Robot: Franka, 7 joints.
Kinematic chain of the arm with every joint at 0, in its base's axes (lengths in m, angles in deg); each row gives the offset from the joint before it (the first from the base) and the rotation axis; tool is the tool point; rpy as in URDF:
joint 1: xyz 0 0 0.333 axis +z
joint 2: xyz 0 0 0 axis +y
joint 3: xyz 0 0 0.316 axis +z
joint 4: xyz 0.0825 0 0 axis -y
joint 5: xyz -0.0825 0 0.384 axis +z
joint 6: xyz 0 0 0 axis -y
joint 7: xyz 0.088 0 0 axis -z
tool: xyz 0 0 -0.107 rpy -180 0 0
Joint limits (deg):
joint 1: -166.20..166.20
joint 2: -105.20..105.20
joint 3: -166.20..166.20
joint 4: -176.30..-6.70
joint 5: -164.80..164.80
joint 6: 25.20..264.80
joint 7: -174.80..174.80
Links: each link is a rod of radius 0.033 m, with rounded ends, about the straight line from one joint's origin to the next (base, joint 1, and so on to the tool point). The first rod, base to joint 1, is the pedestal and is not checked.
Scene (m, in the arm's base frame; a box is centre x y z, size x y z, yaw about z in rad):
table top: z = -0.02
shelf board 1: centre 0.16 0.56 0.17 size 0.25 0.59 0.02 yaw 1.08
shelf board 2: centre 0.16 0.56 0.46 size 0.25 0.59 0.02 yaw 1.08
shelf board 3: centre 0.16 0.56 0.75 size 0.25 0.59 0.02 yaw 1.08
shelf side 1: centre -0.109 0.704 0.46 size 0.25 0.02 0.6 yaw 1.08
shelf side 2: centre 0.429 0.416 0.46 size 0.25 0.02 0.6 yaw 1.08
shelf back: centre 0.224 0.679 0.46 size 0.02 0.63 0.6 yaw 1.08
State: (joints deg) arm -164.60 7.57 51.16 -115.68 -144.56 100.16 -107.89
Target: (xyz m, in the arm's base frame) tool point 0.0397 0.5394 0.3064
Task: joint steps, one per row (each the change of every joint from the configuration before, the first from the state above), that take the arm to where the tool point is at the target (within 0.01 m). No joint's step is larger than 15 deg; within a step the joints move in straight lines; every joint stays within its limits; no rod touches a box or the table.
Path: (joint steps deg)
1: 10.84 3.57 13.00 -8.60 -0.27 4.98 -1.38
2: 10.84 3.56 13.00 -8.59 -0.26 4.99 -1.37
3: 10.83 3.57 13.00 -8.60 -0.27 4.98 -1.38
4: 10.84 3.57 13.01 -8.60 -0.27 4.98 -1.37
5: 12.22 -0.08 11.51 -3.07 -1.44 -0.07 1.10
6: 12.21 -0.08 11.52 -3.08 -1.43 -0.06 1.10
7: 12.21 -0.08 11.51 -3.08 -1.44 -0.07 1.10
8: 12.22 -0.08 11.52 -3.08 -1.43 -0.07 1.10
9: 12.21 -0.08 11.52 -3.08 -1.44 -0.07 1.10
10: -1.35 -10.35 -2.68 10.14 -0.31 -1.56 0.00
11: -1.35 -10.34 -2.67 10.13 -0.31 -1.56 0.00
12: -1.36 -10.34 -2.68 10.14 -0.31 -1.56 0.00

